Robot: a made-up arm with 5 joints.
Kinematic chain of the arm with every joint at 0, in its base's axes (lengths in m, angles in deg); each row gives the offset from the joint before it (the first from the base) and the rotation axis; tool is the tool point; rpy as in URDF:
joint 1: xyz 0.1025 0 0.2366 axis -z
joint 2: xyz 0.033 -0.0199 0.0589 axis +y
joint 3: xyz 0.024 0 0.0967 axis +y
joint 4: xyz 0.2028 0 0.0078 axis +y
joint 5: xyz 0.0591 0.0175 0 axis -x
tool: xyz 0 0 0 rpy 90 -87.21 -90
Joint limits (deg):
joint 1: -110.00..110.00
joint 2: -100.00..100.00
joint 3: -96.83..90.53
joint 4: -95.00..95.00
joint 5: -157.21..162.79
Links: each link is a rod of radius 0.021 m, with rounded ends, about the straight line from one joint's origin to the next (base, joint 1, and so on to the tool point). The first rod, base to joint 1, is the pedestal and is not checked.
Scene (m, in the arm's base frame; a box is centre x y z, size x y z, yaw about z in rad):
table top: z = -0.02
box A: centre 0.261 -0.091 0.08 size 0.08 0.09 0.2 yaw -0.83
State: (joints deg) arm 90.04 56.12 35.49 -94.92 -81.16
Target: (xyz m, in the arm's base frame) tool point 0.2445 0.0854 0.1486
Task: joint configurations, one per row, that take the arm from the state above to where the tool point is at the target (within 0.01 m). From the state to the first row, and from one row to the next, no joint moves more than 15 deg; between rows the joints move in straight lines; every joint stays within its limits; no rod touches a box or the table.
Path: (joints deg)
1: 77.25 59.13 42.57 -94.94 -78.36
2: 64.45 62.15 49.65 -94.95 -75.55
3: 51.66 65.16 56.73 -94.97 -72.75
4: 38.86 68.18 63.81 -94.98 -69.94
5: 26.07 71.19 70.89 -95.00 -67.14
6: 11.59 63.93 66.32 -95.00 -70.64
7: -2.89 56.66 61.76 -95.00 -74.15
8: -17.37 49.40 57.20 -95.00 -77.65
9: -31.85 42.14 52.63 -95.00 -81.16

